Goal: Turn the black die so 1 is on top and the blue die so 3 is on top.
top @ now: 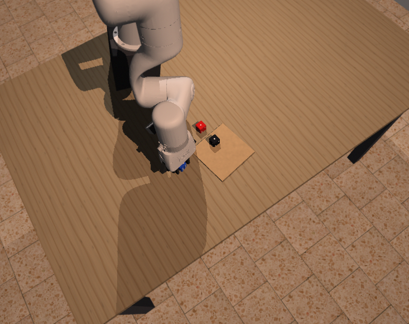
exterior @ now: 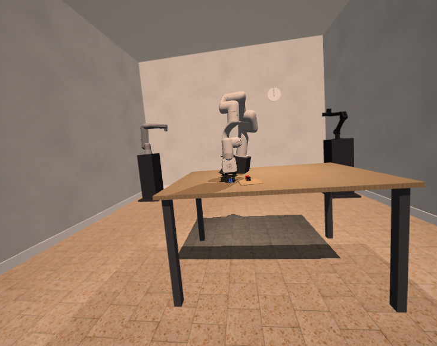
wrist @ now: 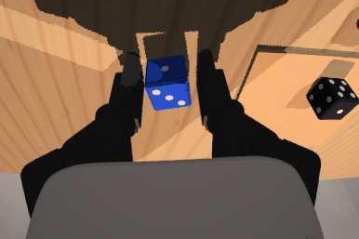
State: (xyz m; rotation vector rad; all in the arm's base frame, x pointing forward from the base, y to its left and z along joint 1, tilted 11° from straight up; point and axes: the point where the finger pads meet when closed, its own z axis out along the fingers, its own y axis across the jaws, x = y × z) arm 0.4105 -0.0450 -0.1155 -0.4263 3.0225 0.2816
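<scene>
My hand is 1 cm above the blue die. Round my hand: tan mat (13 cm to the left, 2 cm below, 2 cm ahead); red die (12 cm to the left, 8 cm behind, 1 cm below); black die (13 cm to the left, 1 cm behind).
</scene>
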